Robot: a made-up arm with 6 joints. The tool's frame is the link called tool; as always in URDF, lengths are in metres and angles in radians. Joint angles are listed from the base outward.
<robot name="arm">
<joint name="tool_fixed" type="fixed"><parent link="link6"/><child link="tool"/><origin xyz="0.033 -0.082 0.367" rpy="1.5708 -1.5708 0"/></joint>
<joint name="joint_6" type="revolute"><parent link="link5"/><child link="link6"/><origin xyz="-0.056 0.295 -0.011" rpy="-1.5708 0 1.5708"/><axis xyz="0 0 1"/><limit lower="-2.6" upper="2.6"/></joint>
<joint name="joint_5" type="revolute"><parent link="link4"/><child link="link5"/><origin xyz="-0.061 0.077 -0.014" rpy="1.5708 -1.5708 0"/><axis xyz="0 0 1"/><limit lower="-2.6" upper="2.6"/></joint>
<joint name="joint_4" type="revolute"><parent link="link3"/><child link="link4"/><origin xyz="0.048 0.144 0.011" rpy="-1.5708 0 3.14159"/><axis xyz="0 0 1"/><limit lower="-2.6" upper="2.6"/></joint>
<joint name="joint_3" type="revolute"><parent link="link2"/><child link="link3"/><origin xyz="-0.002 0.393 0.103" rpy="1.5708 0 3.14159"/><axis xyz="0 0 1"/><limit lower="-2.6" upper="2.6"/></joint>
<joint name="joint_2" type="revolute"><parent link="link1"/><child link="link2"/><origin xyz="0.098 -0.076 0.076" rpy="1.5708 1.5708 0"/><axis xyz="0 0 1"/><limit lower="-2.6" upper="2.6"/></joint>
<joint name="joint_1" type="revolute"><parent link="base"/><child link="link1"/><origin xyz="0 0 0.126" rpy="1.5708 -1.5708 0"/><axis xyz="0 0 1"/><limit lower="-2.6" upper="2.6"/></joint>
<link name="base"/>
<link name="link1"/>
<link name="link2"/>
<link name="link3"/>
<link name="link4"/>
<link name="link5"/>
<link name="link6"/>
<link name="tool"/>
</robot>
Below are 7 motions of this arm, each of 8 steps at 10 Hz.
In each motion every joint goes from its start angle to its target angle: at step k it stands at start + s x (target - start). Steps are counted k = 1, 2, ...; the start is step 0. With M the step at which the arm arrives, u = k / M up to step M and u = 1 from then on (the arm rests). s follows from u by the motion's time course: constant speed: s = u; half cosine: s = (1 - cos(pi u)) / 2; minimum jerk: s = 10 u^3 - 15 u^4 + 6 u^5.
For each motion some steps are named. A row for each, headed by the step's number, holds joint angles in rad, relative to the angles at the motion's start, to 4 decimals.
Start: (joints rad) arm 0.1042 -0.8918 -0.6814 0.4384 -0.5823 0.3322
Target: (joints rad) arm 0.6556 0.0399 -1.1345 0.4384 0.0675 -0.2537
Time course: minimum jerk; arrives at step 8
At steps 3, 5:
3: 0.1517 0.2564 -0.1247 0.0000 0.1788 -0.1612
5: 0.3997 0.6753 -0.3284 0.0000 0.4710 -0.4247

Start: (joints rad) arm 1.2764 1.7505 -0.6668 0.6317 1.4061 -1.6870
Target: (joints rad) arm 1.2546 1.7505 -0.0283 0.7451 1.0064 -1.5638
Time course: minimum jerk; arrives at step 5
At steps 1, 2, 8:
1: -0.0013 0.0000 0.0370 0.0066 -0.0232 0.0071
2: -0.0069 0.0000 0.2027 0.0360 -0.1269 0.0391
8: -0.0218 0.0000 0.6385 0.1134 -0.3997 0.1232

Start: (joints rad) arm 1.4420 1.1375 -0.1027 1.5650 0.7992 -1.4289
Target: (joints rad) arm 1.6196 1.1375 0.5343 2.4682 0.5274 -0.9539
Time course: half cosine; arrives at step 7
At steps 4, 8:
4: 0.1086 0.0000 0.3894 0.5521 -0.1661 0.2903
8: 0.1776 0.0000 0.6370 0.9032 -0.2718 0.4750

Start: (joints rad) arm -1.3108 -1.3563 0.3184 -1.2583 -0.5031 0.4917
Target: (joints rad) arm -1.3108 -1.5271 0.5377 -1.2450 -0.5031 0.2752
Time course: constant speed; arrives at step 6
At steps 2, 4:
2: 0.0000 -0.0569 0.0731 0.0044 0.0000 -0.0722
4: 0.0000 -0.1139 0.1462 0.0089 0.0000 -0.1443

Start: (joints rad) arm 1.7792 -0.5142 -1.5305 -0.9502 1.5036 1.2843
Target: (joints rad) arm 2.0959 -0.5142 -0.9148 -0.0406 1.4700 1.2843
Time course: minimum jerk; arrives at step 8
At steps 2, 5, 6, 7, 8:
2: 0.0328 0.0000 0.0637 0.0942 -0.0035 0.0000
5: 0.2295 0.0000 0.4463 0.6593 -0.0244 0.0000
6: 0.2839 0.0000 0.5520 0.8154 -0.0301 0.0000
7: 0.3116 0.0000 0.6058 0.8950 -0.0331 0.0000
8: 0.3167 0.0000 0.6157 0.9096 -0.0336 0.0000

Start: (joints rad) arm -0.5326 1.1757 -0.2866 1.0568 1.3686 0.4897
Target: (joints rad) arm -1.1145 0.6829 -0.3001 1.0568 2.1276 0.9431
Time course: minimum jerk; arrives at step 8
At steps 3, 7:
3: -0.1601 -0.1356 -0.0037 0.0000 0.2089 0.1248
7: -0.5726 -0.4849 -0.0133 0.0000 0.7468 0.4461

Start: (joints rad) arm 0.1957 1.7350 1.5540 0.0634 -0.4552 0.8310
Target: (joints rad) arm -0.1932 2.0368 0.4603 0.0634 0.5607 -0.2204
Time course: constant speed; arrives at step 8
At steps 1, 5, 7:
1: -0.0486 0.0377 -0.1367 0.0000 0.1270 -0.1314
5: -0.2431 0.1886 -0.6836 0.0000 0.6349 -0.6571
7: -0.3403 0.2641 -0.9570 0.0000 0.8889 -0.9200

